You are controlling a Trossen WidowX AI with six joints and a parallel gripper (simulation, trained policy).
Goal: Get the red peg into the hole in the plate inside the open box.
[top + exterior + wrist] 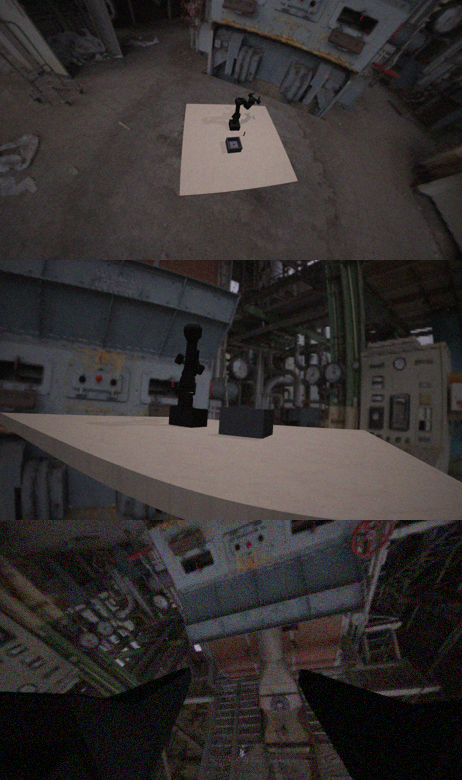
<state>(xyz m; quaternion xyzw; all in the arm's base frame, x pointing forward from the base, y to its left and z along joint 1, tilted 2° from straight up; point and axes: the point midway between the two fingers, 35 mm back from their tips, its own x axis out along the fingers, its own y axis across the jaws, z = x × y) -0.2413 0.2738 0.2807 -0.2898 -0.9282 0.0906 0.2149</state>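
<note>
The red peg lies 42 cm ahead of my gripper tip, 33 cm below it and 17 cm to the right of it. The rest, counted from my gripper tip: dark grey box (60 cm ahead, 35 cm below, 33 cm to the right).
</note>
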